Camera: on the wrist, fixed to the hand. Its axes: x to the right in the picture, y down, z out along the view.
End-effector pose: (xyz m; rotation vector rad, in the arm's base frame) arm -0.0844 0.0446 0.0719 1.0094 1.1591 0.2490
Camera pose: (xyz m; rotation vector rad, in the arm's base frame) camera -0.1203 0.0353 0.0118 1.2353 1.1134 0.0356
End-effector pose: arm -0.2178 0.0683 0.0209 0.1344 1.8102 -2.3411
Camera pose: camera -0.2481 0.1089 0.0702 0.0354 1.4496 -2.5275
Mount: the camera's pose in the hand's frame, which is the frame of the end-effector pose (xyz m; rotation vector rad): 0.0173 -0.0626 -0.0278 0.2637 -0.1091 -0.0054
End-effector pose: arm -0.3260 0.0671 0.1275 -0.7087 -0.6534 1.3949
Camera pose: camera -0.2636 0.0801 0.1580 -0.4239 -0.5423 1.4891
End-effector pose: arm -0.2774 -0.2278 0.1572 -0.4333 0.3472 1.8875
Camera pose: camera -0.2205 -0.2041 0.1226 -0.1534 0.5132 1.8208
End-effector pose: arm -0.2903 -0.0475 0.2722 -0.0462 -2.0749 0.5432
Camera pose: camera -0.2656 -0.0896 0.3232 0.1458 -2.0905 0.8273
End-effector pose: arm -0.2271 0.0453 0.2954 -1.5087 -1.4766 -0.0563
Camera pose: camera -0.2556 0.0261 0.3571 -1.3105 -1.5093 0.2131
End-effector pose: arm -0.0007 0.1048 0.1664 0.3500 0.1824 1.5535
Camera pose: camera 0.0494 0.1261 0.1214 0.6397 0.3038 1.5030
